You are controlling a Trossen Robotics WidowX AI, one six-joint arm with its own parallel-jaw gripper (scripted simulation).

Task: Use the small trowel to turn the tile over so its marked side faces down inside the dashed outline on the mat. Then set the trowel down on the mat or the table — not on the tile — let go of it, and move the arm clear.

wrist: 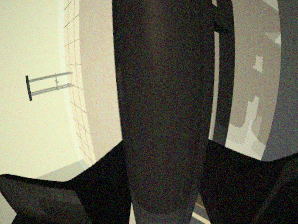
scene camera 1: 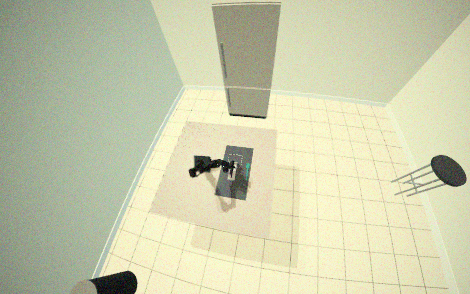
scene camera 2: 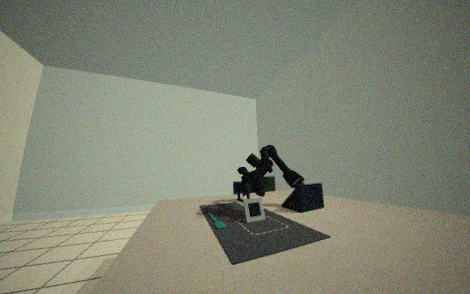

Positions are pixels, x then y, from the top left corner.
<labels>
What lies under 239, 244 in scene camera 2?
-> A dark mat.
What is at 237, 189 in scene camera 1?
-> A dark mat.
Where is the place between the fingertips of the gripper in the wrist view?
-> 159, 139
</labels>
